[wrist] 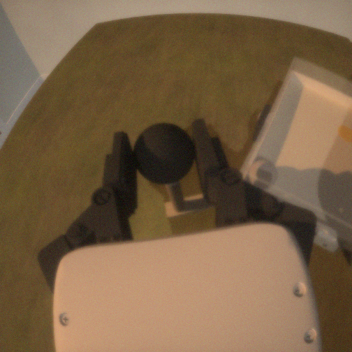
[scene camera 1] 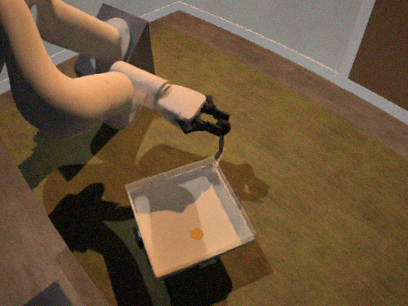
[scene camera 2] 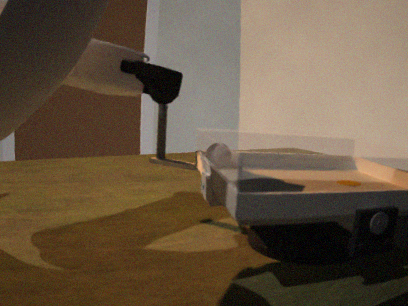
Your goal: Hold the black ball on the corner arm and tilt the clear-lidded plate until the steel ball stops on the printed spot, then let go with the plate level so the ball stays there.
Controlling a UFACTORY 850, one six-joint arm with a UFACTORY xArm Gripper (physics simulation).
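My gripper is shut on the black ball, which sits between the fingertips on top of the corner arm. The clear-lidded plate looks near level; a slight tilt is hard to judge. The steel ball is inside the plate at the corner beside the arm, away from the spot; it is hard to make out in scene camera 1. The orange printed spot shows uncovered on the plate's floor.
A dark round support stands under the plate. A dark bracket with a round knob is on the plate's side. The robot's base block is at the back left. Shadows of the arm fall across the plate and the green-brown surface.
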